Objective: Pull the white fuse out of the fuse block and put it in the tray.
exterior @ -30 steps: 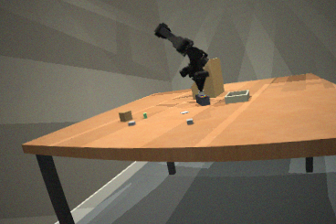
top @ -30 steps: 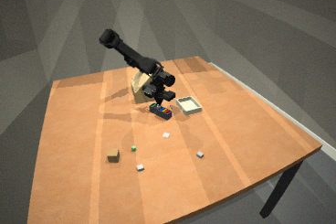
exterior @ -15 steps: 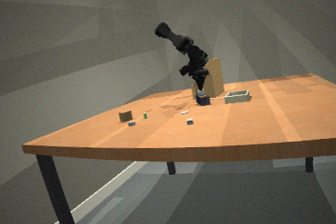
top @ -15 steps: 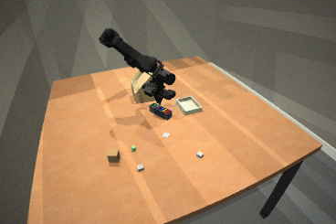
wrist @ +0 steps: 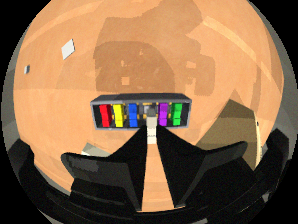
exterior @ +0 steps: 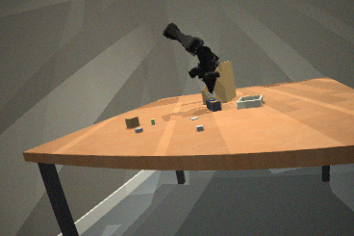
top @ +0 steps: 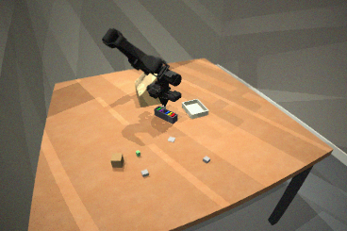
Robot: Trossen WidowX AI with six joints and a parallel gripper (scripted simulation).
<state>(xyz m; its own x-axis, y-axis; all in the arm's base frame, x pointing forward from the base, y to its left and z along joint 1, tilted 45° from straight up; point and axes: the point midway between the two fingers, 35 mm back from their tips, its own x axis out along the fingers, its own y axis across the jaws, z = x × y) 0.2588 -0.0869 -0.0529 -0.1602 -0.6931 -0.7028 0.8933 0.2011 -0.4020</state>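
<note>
The white tray is 2 cm ahead of my gripper tip, 18 cm to the left of it and 7 cm below it. Round my gripper tip: small green cube (21 cm ahead, 22 cm to the right, 6 cm below); white fuse (1 cm below); brown cube (22 cm ahead, 31 cm to the right, 5 cm below).
</note>
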